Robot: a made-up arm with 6 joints.
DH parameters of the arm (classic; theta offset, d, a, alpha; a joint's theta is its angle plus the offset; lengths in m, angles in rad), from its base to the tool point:
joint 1: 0 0.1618 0 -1.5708
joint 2: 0.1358 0 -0.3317 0
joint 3: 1.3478 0 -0.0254 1.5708
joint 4: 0 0.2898 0 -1.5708
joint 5: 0 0 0 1.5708
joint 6: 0 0.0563 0 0
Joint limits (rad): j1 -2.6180..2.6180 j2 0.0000..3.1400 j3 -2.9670..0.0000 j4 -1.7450..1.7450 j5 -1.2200..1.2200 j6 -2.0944..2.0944
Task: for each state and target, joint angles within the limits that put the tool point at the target. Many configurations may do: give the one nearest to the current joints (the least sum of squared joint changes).
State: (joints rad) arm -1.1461 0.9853 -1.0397 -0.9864 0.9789 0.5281
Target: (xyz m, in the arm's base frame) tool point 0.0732 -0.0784 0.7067
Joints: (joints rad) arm -0.5707 1.0301 -1.7218 -0.9383 0.6214 0.5281
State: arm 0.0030 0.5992 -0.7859 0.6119 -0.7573 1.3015
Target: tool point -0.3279 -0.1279 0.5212
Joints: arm 0.2620 0.0000 -1.3545 0.8190 -1.2200 1.3015
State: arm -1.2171 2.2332 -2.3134 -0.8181 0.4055 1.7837
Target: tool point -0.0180 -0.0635 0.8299
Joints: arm -1.5411 1.4719 -2.7757 -0.9216 0.4593 1.7837
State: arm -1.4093 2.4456 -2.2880 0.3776 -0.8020 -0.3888
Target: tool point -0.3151 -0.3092 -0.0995
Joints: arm -2.3214 2.8437 -1.3503 0.5066 -0.7960 -0.3888
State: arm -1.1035 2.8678 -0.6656 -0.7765 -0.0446 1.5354
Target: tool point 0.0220 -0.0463 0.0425
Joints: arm -1.1031 2.6760 -0.0898 -0.7743 0.0314 1.5354
